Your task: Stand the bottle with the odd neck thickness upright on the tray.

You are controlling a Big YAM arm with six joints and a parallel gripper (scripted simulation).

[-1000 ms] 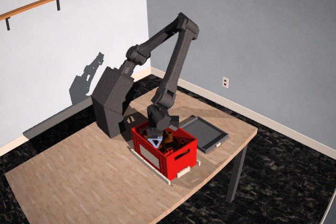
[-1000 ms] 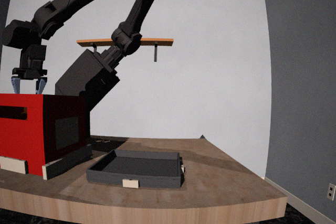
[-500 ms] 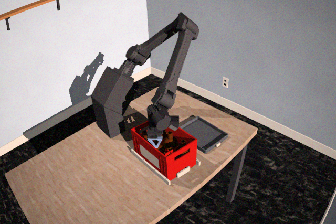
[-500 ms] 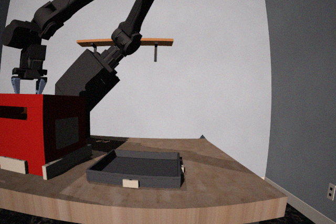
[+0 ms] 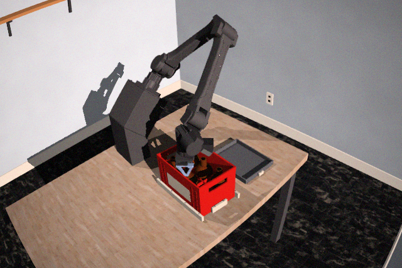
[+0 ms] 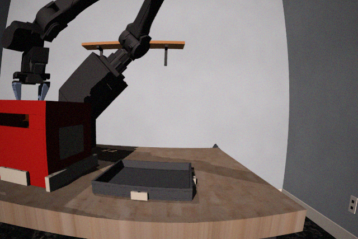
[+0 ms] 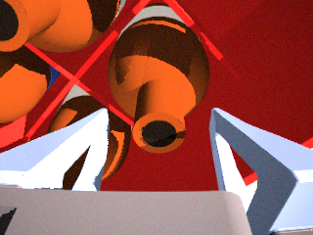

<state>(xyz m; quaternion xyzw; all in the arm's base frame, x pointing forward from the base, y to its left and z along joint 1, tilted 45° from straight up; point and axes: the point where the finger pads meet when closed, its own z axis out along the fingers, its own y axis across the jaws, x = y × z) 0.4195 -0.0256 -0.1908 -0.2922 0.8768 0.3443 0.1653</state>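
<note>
Now: hand 40 mm to the right of the red crate and 70 mm above it. From my hand the other things lie so: dark grey tray (20 mm ahead, 320 mm to the left, 140 mm below).
</note>
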